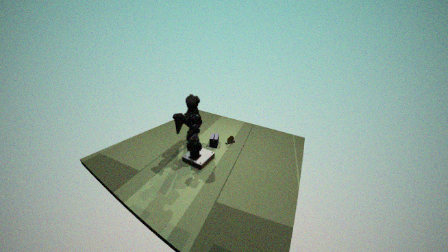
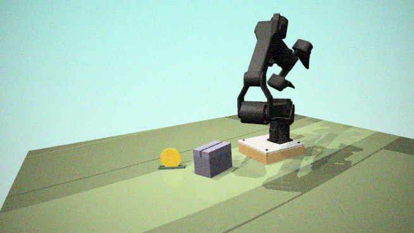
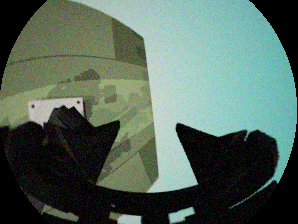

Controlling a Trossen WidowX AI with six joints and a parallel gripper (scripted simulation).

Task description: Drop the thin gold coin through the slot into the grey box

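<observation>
Right now the coin is 450 mm ahead of my gripper tip, 200 mm below it and 120 mm to the right of it.
</observation>
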